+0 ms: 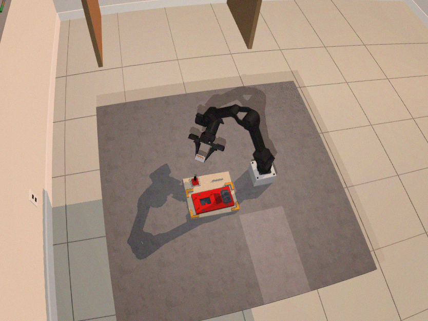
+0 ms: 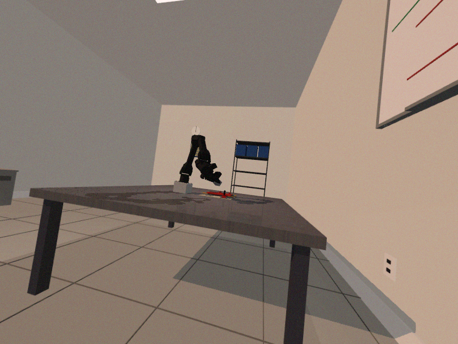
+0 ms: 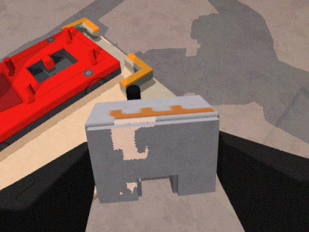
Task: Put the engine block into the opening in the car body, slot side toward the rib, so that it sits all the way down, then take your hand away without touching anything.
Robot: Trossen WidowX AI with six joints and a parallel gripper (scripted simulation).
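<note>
My gripper tip is 8 cm above the black stick, 7 cm to the right of it and 4 cm short of it. The rest, counted from my gripper tip: engine block: right at my gripper tip.
</note>
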